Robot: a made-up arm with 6 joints.
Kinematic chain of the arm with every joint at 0, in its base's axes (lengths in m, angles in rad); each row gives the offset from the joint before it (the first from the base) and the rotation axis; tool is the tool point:
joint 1: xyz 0 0 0.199 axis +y
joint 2: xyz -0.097 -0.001 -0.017 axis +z
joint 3: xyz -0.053 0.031 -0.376 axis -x
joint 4: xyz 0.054 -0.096 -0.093 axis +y
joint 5: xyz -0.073 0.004 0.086 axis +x
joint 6: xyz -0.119 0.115 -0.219 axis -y
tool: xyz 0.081 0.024 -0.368
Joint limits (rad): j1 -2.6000..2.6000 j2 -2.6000..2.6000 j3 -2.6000..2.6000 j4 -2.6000..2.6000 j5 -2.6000..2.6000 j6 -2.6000..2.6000
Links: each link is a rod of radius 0.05 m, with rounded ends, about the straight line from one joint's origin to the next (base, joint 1, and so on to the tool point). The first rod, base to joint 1, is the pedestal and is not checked.
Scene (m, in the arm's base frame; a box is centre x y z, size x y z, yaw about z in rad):
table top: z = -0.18
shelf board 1: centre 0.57 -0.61 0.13 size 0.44 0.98 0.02 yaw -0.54
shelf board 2: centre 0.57 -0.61 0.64 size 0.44 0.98 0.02 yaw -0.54
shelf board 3: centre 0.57 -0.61 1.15 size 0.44 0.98 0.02 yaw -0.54
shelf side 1: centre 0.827 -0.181 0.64 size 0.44 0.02 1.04 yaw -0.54
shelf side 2: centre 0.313 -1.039 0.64 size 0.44 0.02 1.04 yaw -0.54
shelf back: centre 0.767 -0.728 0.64 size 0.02 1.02 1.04 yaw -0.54
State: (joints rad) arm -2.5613 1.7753 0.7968 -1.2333 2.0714 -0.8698
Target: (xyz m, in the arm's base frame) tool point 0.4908 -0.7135 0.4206
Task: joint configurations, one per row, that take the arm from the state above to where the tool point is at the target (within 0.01 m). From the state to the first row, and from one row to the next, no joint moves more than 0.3 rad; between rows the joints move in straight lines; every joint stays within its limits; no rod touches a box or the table.
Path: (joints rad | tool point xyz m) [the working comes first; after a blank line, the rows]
Joints at the target: -2.3009 1.6354 0.7040 -0.9062 2.4582 -0.7850
Straight joint move there: touches shelf board 2.

1: -2.5742 2.0502 0.6770 -1.1626 2.2476 -1.1584 | 0.2053 -0.5269 0.9912
2: -2.5871 2.3251 0.5572 -1.0920 2.4238 -1.4470 | 0.0057 -0.3689 1.0531
3: -2.6000 2.6000 0.4374 -1.0213 2.6000 -1.7356 | -0.0903 -0.1298 1.0791
4: -2.4406 2.5730 0.4331 -0.9993 2.6000 -1.4435 | 0.0103 -0.2579 1.0515
5: -2.2812 2.5461 0.4289 -0.9774 2.6000 -1.1513 | 0.1034 -0.3742 0.9756
6: -2.1218 2.5191 0.4246 -0.9554 2.6000 -0.8592 | 0.1749 -0.4675 0.8590
7: -1.9624 2.4922 0.4204 -0.9335 2.6000 -0.5671 | 0.2147 -0.5284 0.7160
8: -1.8030 2.4652 0.4161 -0.9115 2.6000 -0.2750 | 0.2193 -0.5515 0.5639
9: -1.6437 2.4383 0.4118 -0.8896 2.6000 0.0172 | 0.1929 -0.5349 0.4207
10: -1.8627 2.1707 0.5092 -0.8951 2.5527 -0.2502 | 0.2760 -0.6519 0.3721
11: -2.0818 1.9030 0.6066 -0.9007 2.5055 -0.5176 | 0.3897 -0.7076 0.3651
12: -2.3009 1.6354 0.7040 -0.9062 2.4582 -0.7850 | 0.4908 -0.7135 0.4206

